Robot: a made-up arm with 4 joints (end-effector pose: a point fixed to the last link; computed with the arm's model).
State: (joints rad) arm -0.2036 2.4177 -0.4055 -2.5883
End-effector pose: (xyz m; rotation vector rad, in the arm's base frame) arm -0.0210 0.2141 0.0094 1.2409 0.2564 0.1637
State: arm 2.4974 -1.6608 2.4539 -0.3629
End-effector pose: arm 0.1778 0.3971 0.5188 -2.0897 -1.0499 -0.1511
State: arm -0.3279 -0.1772 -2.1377 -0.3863
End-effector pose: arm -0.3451 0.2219 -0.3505 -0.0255 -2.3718 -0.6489
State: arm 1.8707 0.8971 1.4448 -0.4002
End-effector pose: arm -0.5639 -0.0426 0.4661 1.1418 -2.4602 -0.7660
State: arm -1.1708 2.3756 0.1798 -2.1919
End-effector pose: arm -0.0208 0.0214 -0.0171 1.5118 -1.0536 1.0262
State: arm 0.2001 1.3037 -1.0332 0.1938
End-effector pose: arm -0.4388 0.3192 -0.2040 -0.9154 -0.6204 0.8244
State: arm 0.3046 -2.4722 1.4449 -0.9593
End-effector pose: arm -0.3255 0.2352 0.1236 1.4373 -0.0275 1.3438
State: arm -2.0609 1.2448 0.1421 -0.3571
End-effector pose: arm 0.4688 0.1169 0.2717 -0.8611 -1.4147 -1.5844
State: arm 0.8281 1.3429 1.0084 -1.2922
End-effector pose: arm -0.5449 -0.2074 -0.0205 -2.4432 1.6594 1.0318
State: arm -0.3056 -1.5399 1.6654 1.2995
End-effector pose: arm 0.1721 0.4390 -0.4346 1.7887 1.9734 0.5247
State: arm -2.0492 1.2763 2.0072 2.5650
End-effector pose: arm 0.2222 -0.3102 -0.1116 -2.6140 1.6006 0.4202
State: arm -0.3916 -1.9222 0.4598 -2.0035
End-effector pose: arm -0.0292 0.4882 -0.3116 -0.1630 -0.5611 0.4063
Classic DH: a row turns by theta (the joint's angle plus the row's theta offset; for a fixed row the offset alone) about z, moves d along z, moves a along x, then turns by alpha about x. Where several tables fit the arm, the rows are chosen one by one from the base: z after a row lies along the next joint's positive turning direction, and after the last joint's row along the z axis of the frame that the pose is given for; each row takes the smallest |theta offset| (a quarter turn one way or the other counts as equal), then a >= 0, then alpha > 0; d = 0 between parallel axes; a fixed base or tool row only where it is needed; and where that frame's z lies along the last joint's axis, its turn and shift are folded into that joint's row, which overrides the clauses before.
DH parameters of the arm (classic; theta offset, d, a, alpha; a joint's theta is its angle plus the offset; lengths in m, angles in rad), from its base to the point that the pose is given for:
base (fixed): 0 0.1 0 -1.5708
joint 1: 1.5708 0.112 0.372 -1.5708
joint 2: 0 0.289 0.095 1.5708
joint 3: 0 -0.133 -0.066 1.5708
joint 4: 1.5708 0.209 0.226 -1.5708
tool (fixed): -1.5708 0.111 0 0

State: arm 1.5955 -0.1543 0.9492 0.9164
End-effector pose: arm -0.4686 0.0422 0.0245 0.5369 2.3208 -1.2197
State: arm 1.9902 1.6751 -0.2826 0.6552
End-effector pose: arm -0.2744 0.3563 0.4081 -0.3710 1.6673 1.1422
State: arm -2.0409 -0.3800 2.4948 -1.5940
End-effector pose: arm 0.6670 0.1205 -0.1822 -1.7963 0.1188 0.6055
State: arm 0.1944 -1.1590 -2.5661 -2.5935
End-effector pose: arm -0.4857 -0.1251 -0.3761 -0.7734 0.8673 -2.5141
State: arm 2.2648 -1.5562 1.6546 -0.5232
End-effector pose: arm -0.0339 0.4211 0.4631 -2.1335 -2.0579 0.0989
